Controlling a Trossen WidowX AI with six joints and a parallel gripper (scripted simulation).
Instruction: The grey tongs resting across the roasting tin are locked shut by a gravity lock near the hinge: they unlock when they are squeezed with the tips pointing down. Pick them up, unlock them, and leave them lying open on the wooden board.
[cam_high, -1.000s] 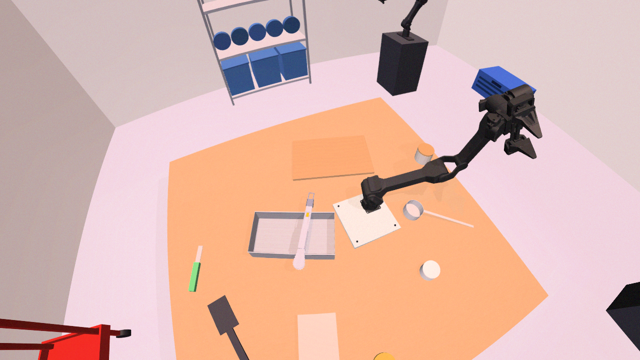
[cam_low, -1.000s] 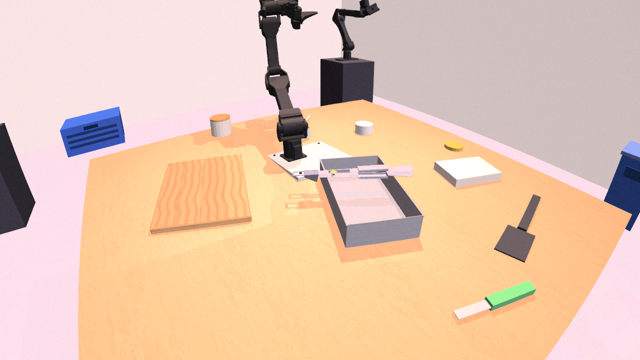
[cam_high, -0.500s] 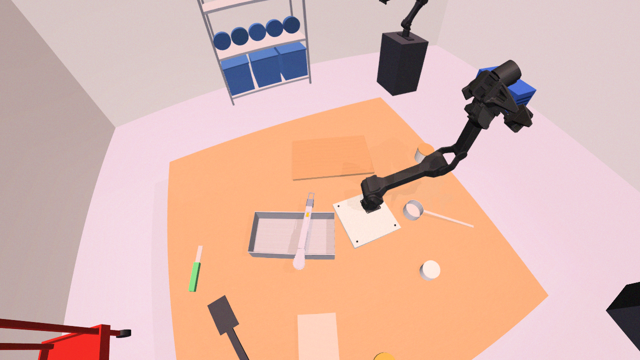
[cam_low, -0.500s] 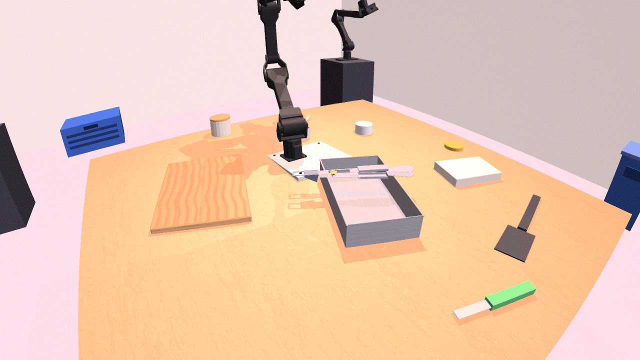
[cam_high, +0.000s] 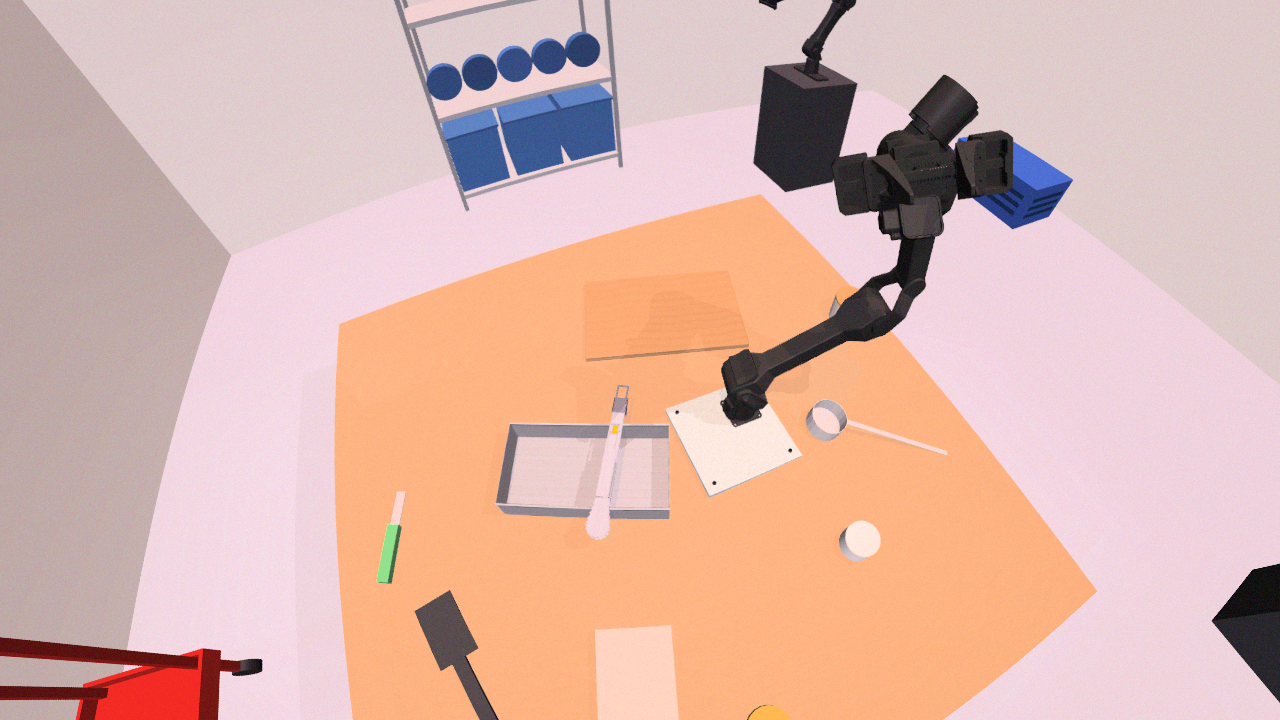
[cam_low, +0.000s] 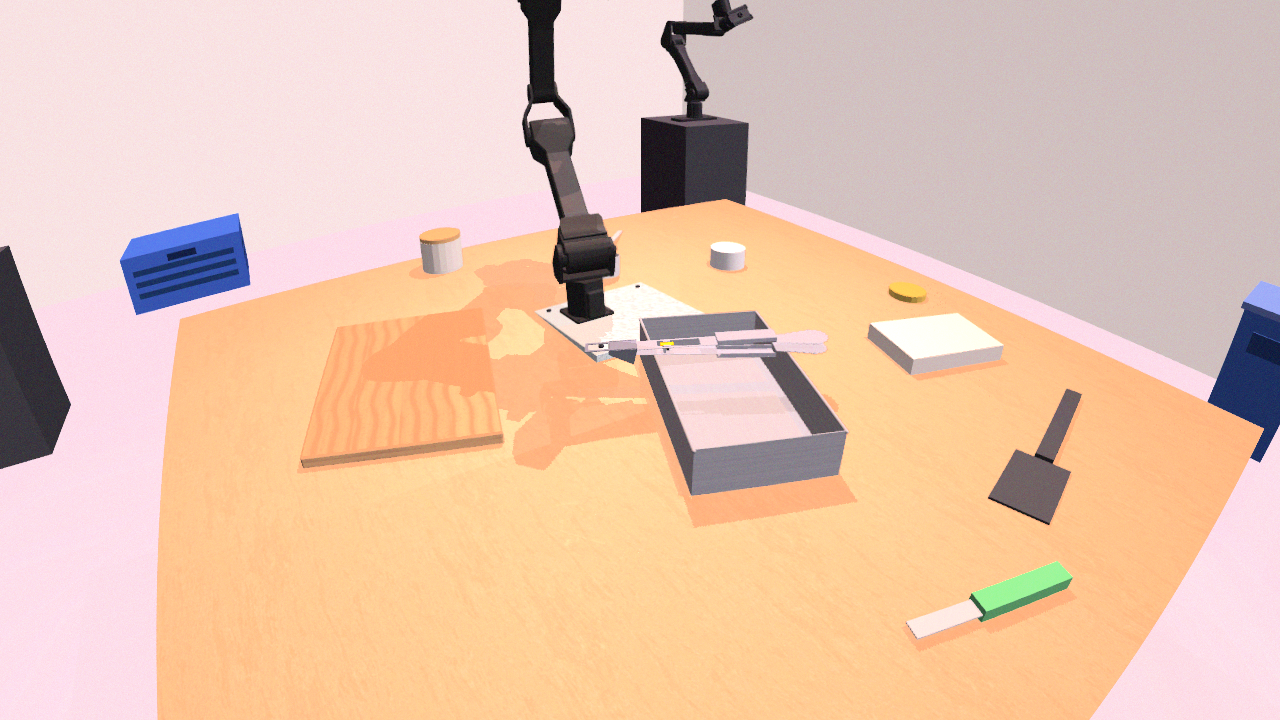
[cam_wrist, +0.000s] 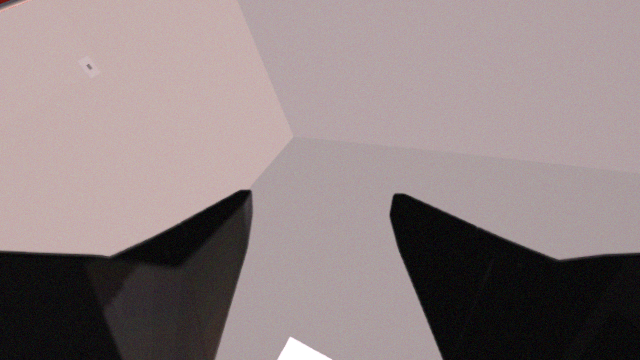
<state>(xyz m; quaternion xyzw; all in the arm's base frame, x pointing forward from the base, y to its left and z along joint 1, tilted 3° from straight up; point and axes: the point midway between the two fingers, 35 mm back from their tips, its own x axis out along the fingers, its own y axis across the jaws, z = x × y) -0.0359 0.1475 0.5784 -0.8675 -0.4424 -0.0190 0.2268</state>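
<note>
Right now my gripper tip is 530 mm above the yellow lock piece, 290 mm short of it and 180 mm to the left of it. From my gripper tip the other things lie so: grey roasting tin 570 mm below, 370 mm ahead, 150 mm to the right; white puck 580 mm below, 170 mm to the left, 20 mm behind; cream block 580 mm below, 420 mm ahead, 230 mm to the left.
</note>
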